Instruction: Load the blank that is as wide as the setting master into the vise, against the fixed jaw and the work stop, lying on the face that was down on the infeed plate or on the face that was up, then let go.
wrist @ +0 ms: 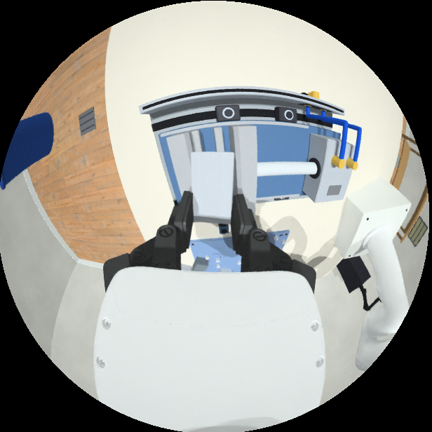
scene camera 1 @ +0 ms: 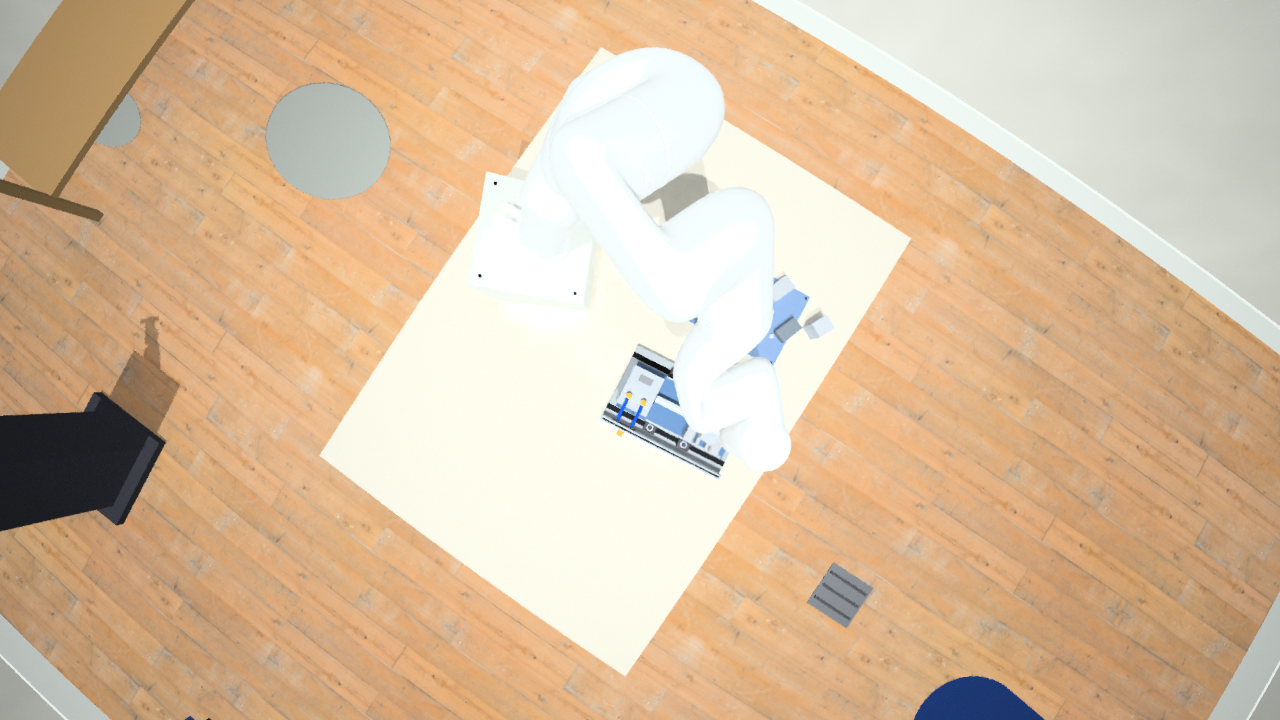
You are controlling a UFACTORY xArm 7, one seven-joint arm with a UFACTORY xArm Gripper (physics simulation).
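Places are measured from the arm's base along level axes (x right, y ahead, z up), in millimetres.
Pixels of known places: arm's base, origin of the base link: (scene camera 1: 540, 239).
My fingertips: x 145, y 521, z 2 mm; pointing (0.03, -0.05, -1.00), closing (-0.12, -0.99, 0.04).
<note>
For each thing: its top centre in the pictures, then the offset to it from my fingertips.
- vise, middle of its top: (scene camera 1: 679, 413) dx +24, dy -77, dz -21 mm
- blue plate, middle of its top: (scene camera 1: 744, 305) dx -269, dy -65, dz -112 mm
- dark grey block, middle of its top: (scene camera 1: 789, 329) dx -267, dy +50, dz -87 mm
- light block, middle of its top: (scene camera 1: 823, 325) dx -306, dy +107, dz -60 mm
In the wrist view my gripper (wrist: 212, 205) is shut on a light grey rectangular blank (wrist: 212, 180), one black finger at each long side. The blank is over the vise, between the left jaw (wrist: 179, 150) and the right jaw (wrist: 245, 155); whether it touches the jaws or the vise bed I cannot tell. A white rod runs from the right jaw to the grey cylinder block (wrist: 322, 170). In the scene view the vise (scene camera 1: 666, 417) shows in part, and the arm hides the gripper and the blank. The work stop cannot be made out clearly.
A blue plate (scene camera 1: 787, 308) (wrist: 230, 247) with pegs lies on the near side of the vise in the wrist view. A dark grey block (scene camera 1: 787, 329) and a light block (scene camera 1: 819, 325) are at its edge. Blue hoses (wrist: 344, 140) rise beside the cylinder block.
</note>
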